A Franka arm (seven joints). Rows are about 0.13 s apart.
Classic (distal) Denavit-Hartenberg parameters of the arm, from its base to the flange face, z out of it. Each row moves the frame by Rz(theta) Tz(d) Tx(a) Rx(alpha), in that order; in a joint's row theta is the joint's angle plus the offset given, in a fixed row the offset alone. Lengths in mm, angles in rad.
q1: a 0  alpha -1.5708  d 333  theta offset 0
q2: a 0  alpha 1.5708  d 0  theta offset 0
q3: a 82.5  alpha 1.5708  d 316  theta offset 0
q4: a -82.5  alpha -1.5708  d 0  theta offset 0
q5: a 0  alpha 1.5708  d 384  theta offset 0
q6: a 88  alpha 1.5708  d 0  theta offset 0
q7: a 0  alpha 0  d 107  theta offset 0
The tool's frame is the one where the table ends.
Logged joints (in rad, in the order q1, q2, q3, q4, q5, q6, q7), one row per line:
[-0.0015, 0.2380, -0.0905, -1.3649, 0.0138, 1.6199, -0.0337]
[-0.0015, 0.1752, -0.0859, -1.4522, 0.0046, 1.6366, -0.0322]
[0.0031, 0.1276, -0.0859, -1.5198, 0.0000, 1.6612, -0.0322]
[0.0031, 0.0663, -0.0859, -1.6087, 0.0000, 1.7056, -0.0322]
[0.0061, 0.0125, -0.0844, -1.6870, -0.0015, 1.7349, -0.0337]
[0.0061, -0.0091, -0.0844, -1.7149, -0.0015, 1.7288, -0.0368]
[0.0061, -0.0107, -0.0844, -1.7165, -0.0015, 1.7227, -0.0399]
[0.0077, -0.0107, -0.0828, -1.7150, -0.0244, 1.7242, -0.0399]
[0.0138, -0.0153, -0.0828, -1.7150, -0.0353, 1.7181, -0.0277]
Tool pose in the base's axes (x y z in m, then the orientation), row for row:
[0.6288, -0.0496, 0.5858, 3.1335, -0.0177, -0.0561]
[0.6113, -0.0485, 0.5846, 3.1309, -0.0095, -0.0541]
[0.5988, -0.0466, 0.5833, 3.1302, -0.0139, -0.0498]
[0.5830, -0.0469, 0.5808, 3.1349, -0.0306, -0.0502]
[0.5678, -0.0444, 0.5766, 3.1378, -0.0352, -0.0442]
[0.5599, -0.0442, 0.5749, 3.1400, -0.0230, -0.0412]
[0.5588, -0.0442, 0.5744, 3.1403, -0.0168, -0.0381]
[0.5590, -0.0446, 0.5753, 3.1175, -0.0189, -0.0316]
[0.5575, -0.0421, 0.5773, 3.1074, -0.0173, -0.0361]
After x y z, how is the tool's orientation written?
As angles about the fixed x, y, z axes (roll, pitch, yaw), in radians.
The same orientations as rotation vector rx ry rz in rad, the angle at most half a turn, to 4 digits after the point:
[3.1317, -0.0880, 0.0274]
[3.1295, -0.0848, 0.0144]
[3.1288, -0.0780, 0.0213]
[3.1328, -0.0788, 0.0477]
[3.1358, -0.0694, 0.0551]
[3.1387, -0.0647, 0.0360]
[3.1393, -0.0598, 0.0263]
[3.1167, -0.0496, 0.0289]
[3.1065, -0.0565, 0.0259]

